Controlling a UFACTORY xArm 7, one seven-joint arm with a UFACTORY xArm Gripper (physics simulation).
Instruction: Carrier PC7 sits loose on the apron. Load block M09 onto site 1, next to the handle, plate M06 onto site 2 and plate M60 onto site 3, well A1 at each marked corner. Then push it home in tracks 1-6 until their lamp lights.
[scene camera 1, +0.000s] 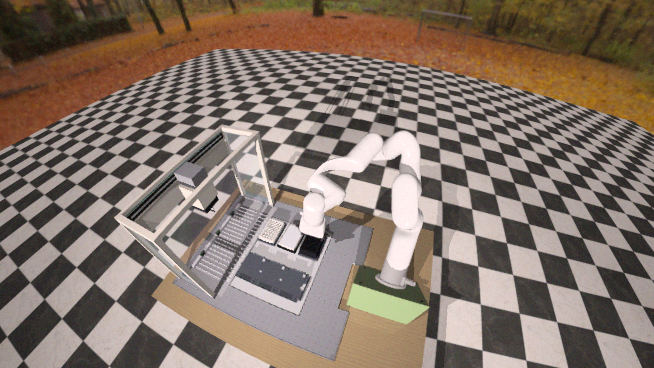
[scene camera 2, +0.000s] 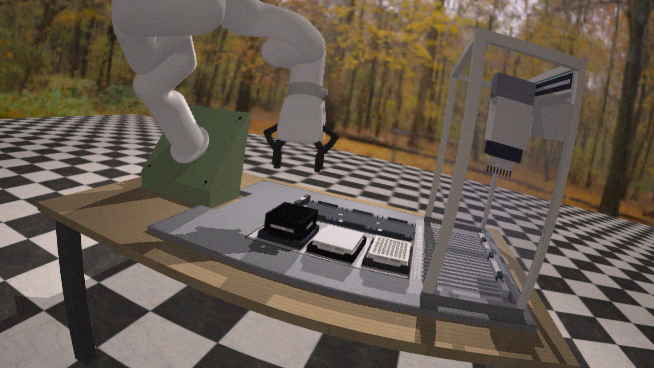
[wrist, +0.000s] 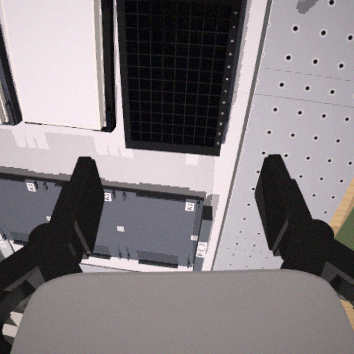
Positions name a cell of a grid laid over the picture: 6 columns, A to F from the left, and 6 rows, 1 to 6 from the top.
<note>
My gripper (scene camera 2: C3) is open and holds nothing. Also in view: a dark carrier (scene camera 2: D4).
The dark carrier also shows in scene camera 1 (scene camera 1: C5) and in the wrist view (wrist: C4). My gripper also shows in the wrist view (wrist: D3).
</note>
